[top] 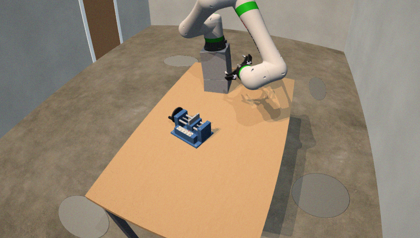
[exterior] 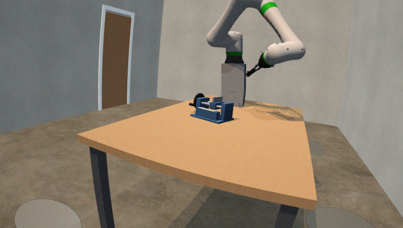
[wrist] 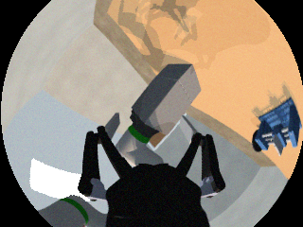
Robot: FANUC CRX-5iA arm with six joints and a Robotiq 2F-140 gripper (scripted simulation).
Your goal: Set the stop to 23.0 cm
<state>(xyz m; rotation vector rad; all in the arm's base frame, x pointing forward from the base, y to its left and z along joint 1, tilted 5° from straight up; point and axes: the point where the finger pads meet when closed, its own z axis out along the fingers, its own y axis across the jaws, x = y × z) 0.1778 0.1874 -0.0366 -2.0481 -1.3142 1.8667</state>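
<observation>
My gripper is now 310 mm short of the black handwheel, 280 mm to the left of it and 240 mm above it. Round my hand: grey stop plate 350 mm ahead, 200 mm below, 140 mm to the right.
</observation>
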